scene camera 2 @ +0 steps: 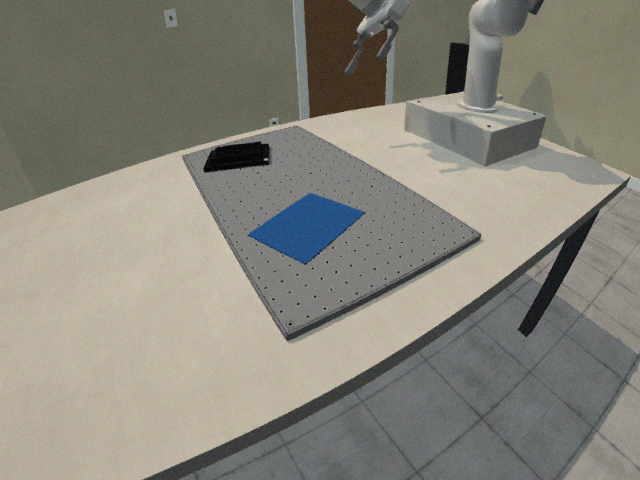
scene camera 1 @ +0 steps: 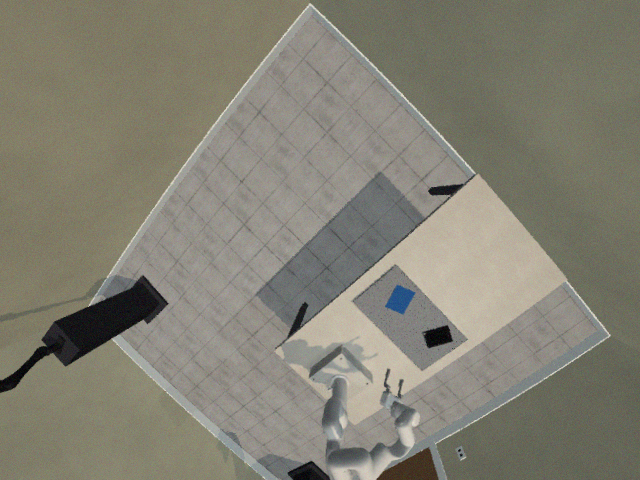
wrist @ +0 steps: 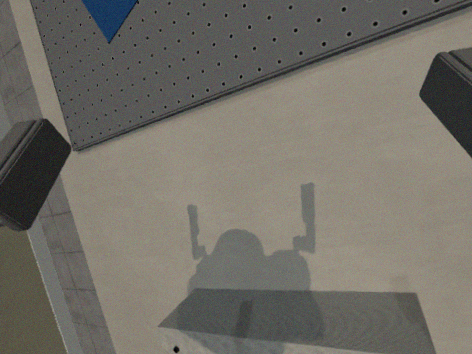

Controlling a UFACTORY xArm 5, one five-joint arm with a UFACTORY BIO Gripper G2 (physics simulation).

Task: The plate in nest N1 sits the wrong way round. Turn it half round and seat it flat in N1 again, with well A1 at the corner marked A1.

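Note:
A black well plate and a flat blue rectangle are here in my sight, and I see my gripper as well.

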